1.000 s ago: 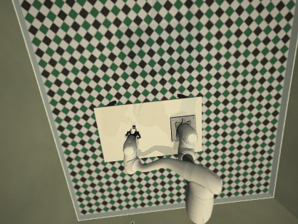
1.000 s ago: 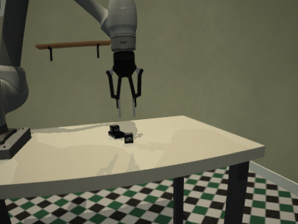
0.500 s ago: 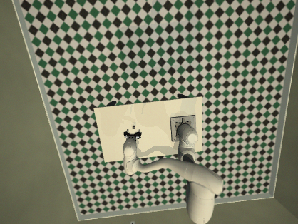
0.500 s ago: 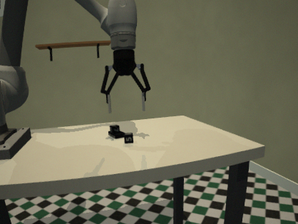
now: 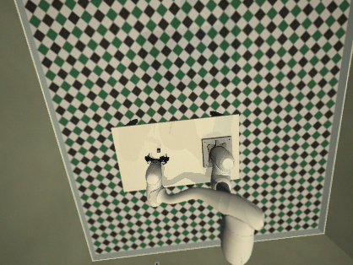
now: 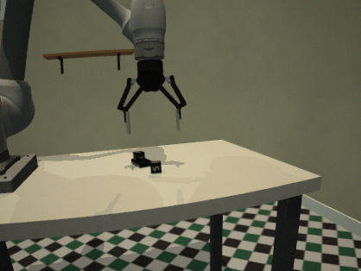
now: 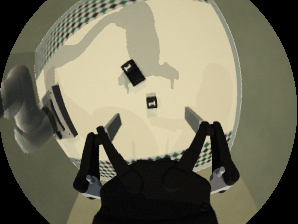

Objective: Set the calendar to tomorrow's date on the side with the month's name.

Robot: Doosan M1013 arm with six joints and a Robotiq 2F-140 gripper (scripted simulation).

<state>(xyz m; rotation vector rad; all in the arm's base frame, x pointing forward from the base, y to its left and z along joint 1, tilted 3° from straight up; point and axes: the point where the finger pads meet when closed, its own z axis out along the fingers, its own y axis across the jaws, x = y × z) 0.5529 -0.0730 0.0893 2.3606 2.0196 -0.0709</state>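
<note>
My gripper is now 12 cm above the black calendar cube. The rest, counted from my hand: calendar tray (12 cm below, 11 cm to the left, 3 cm behind).
</note>
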